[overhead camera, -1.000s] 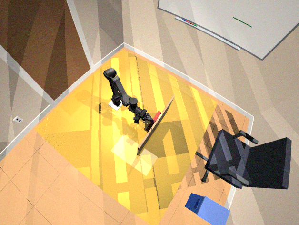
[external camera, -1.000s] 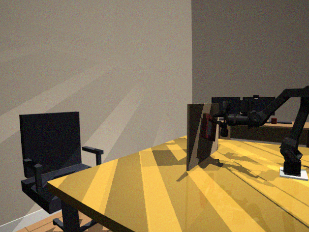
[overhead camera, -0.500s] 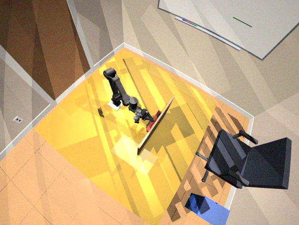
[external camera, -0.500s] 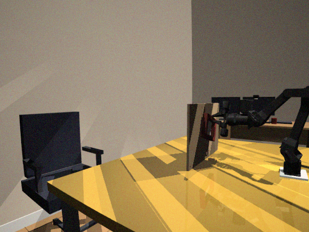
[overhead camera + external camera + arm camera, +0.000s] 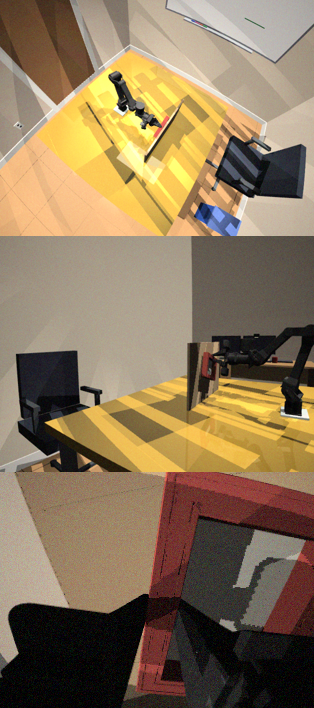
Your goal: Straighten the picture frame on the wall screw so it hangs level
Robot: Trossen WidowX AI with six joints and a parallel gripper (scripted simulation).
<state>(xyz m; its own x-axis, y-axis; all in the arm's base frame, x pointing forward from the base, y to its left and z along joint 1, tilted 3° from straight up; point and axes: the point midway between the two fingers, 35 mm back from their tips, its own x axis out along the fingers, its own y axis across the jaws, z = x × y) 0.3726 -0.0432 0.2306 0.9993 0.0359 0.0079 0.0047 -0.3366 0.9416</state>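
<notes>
Right now the red picture frame is 5 cm below my gripper tip and 2 cm to the left of it. From my gripper tip the other things lie so: wooden wall panel: 7 cm below, 2 cm ahead.
</notes>
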